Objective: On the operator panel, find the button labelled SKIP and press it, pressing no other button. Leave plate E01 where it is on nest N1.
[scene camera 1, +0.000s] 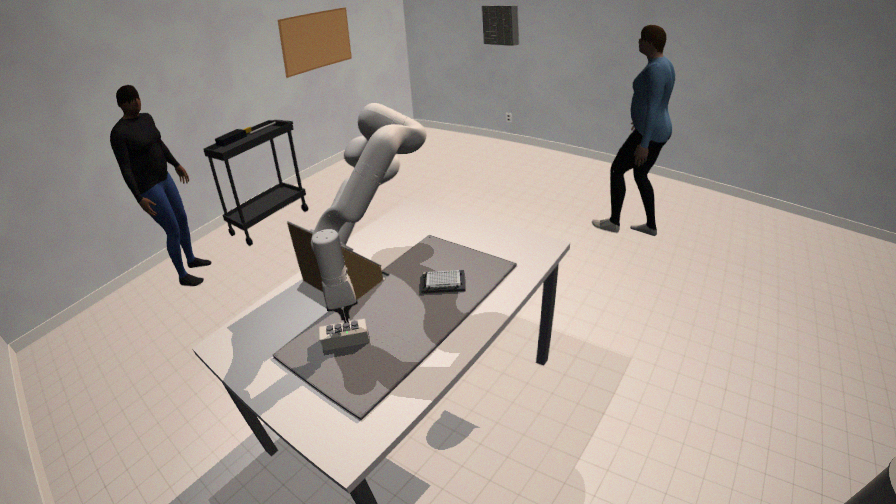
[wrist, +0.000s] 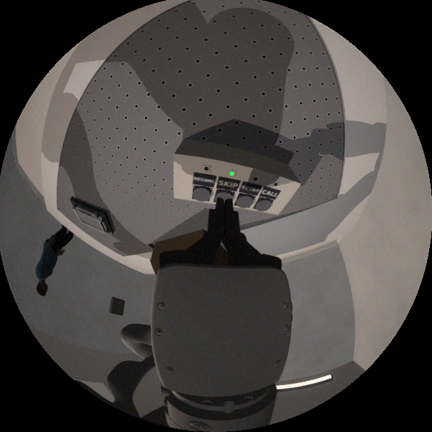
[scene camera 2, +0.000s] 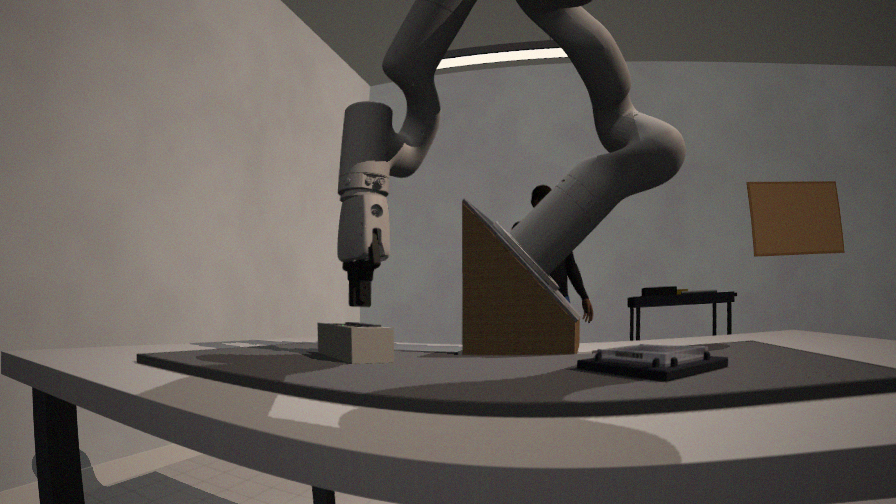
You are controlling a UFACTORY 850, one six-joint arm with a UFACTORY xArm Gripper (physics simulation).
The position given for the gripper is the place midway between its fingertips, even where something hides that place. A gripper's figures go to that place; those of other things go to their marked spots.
Scene:
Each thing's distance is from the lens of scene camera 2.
gripper (scene camera 2: 359,306): 0.73 m
operator panel (scene camera 2: 354,344): 0.66 m
nest N1 (scene camera 2: 665,374): 0.47 m
The marked spots on the operator panel and the nest N1 are 0.42 m apart.

